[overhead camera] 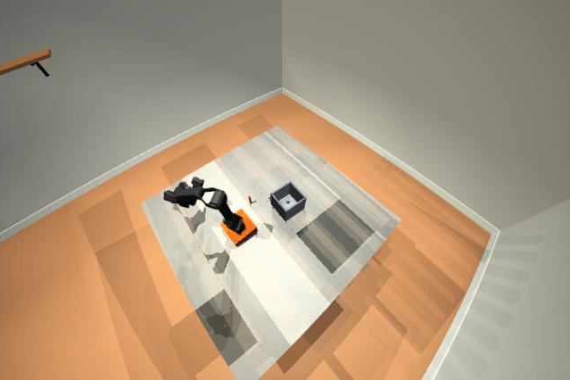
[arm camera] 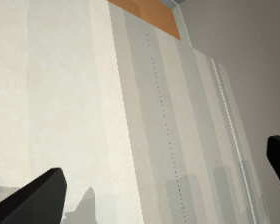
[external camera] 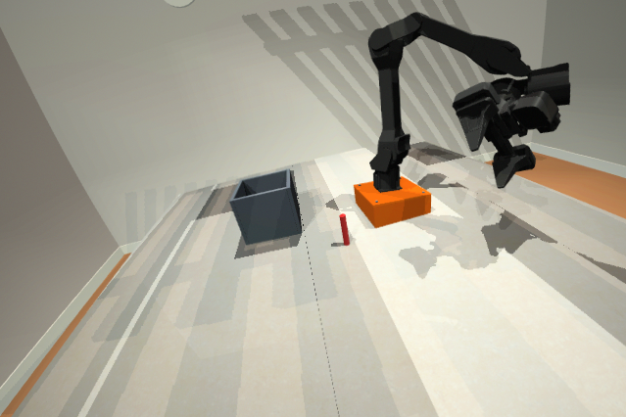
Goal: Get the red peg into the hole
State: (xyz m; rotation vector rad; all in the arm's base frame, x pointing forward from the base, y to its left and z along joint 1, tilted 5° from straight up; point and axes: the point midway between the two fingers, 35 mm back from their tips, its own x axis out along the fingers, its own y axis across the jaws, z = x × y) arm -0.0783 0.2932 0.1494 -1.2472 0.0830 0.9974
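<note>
The red peg lies 22 cm ahead of my gripper tip, 17 cm to the right of it and 16 cm below it. The rest, counted from my gripper tip: plate: 41 cm ahead, 34 cm to the right, 15 cm below.
</note>
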